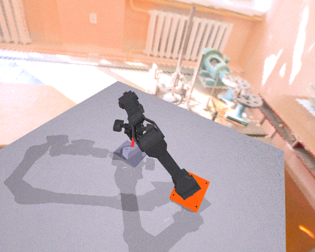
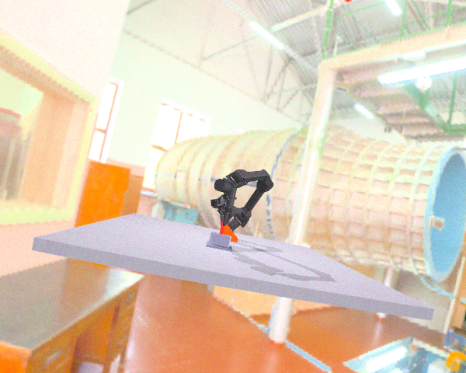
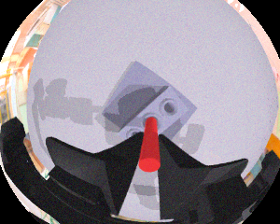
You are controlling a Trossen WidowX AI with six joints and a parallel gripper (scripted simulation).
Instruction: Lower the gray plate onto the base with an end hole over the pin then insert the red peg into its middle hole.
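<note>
Now: gripper tip right at the red peg. From my gripper tip the other things lie so: gray plate 50 mm below; then base 20 mm to the left, 90 mm below.
</note>
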